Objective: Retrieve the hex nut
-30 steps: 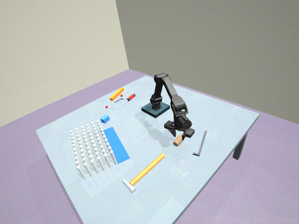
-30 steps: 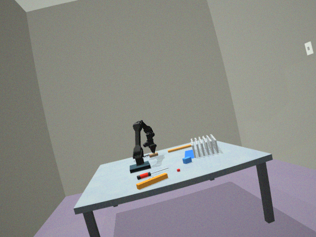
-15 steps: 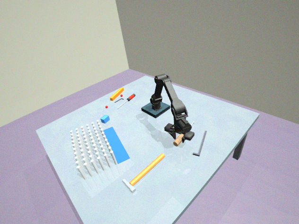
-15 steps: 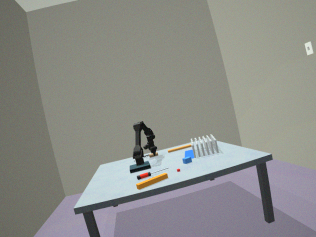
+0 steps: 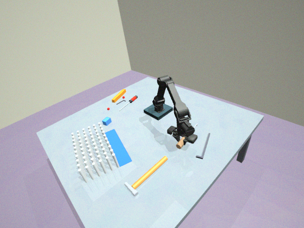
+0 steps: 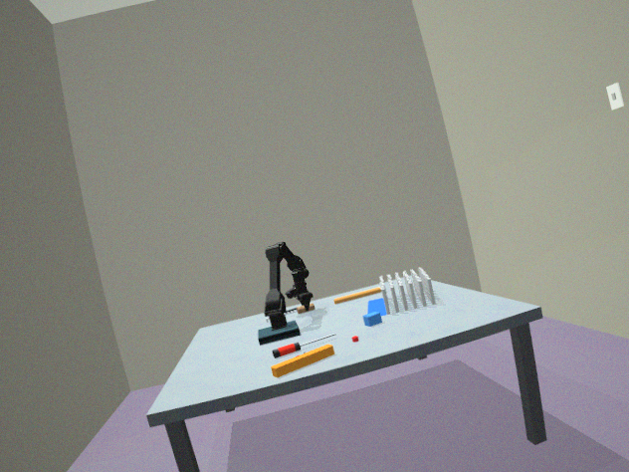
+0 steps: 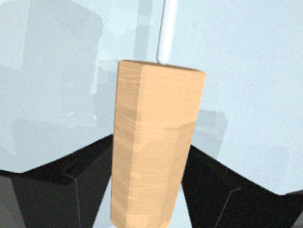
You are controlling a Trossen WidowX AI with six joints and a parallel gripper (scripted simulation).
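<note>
The thin-rod tool lies 10 cm behind my gripper tip, 2 cm to the right of it and 1 cm above it. The rest, counted from my gripper tip: hex key 79 cm to the right, 2 cm behind; blue taped strip 32 cm ahead, 31 cm to the right, 1 cm below; blue block 59 cm to the right, 25 cm ahead, 1 cm above.
</note>
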